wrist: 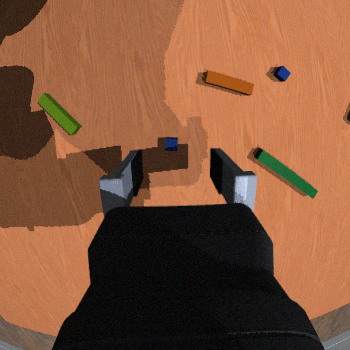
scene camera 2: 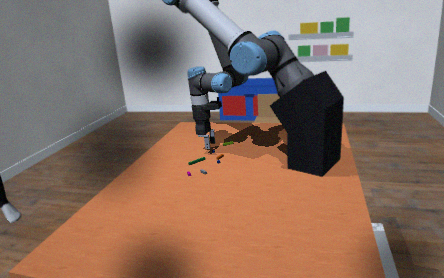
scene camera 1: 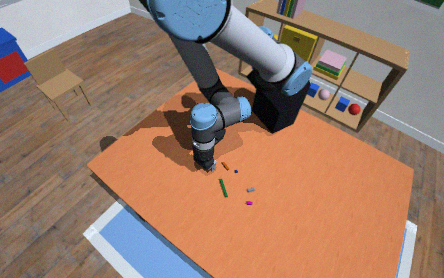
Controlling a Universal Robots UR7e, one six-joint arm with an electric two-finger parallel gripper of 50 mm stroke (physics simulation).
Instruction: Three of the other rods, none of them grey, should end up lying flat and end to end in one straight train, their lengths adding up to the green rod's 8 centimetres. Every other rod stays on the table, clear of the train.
Scene:
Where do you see a green rod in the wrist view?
264,157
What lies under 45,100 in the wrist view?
A lime rod.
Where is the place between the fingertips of my gripper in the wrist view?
175,162

